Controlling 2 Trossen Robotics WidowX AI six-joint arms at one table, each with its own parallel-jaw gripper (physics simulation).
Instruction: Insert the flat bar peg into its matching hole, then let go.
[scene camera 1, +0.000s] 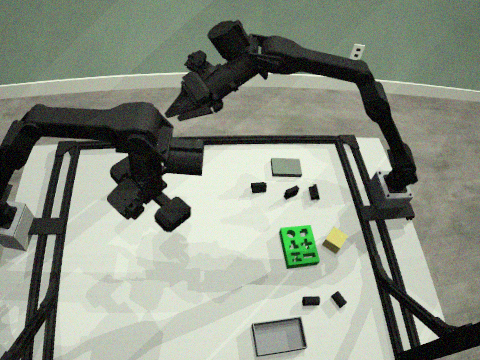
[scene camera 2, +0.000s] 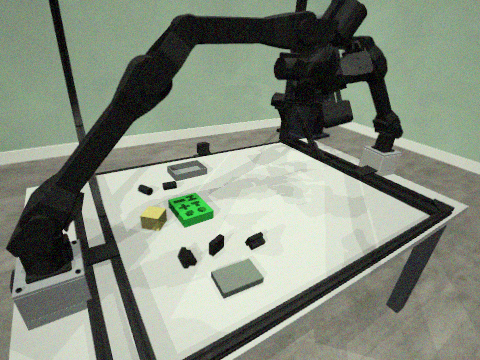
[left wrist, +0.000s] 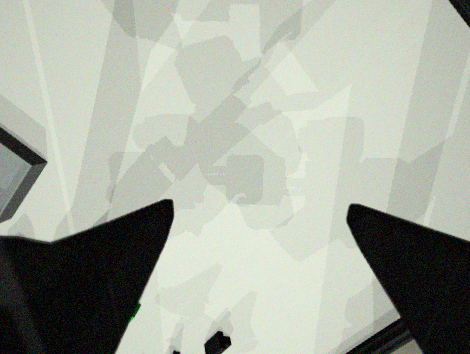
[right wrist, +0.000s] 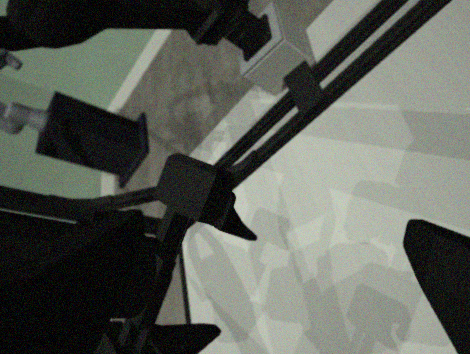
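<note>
The green board (scene camera 1: 287, 257) (scene camera 2: 191, 220) lies flat on the table with cut-out holes; a narrow slot (scene camera 1: 309, 256) (scene camera 2: 178, 201) is near one edge. A small black peg (scene camera 1: 291, 192) (scene camera 2: 216, 245) that looks like the flat bar stands between two other black pegs, away from the board. The pegs' exact shapes are hard to tell. My left gripper (left wrist: 259, 209) is open and empty, well above the table and far from that peg; scene camera 1 shows its arm from above, fingertips unclear. My right gripper (scene camera 1: 174, 118) (right wrist: 273, 227) is open and empty, raised near the table's back edge.
Black pegs (scene camera 1: 258, 187) (scene camera 1: 314, 192) flank the flat one; two more (scene camera 1: 311, 301) (scene camera 1: 339, 299) lie nearer the grey tray (scene camera 1: 253, 340) (scene camera 2: 187, 175). A yellow block (scene camera 1: 335, 240) (scene camera 2: 153, 218) sits beside the board, a grey-green block (scene camera 1: 286, 167) (scene camera 2: 237, 277) near the frame. The arms are close together.
</note>
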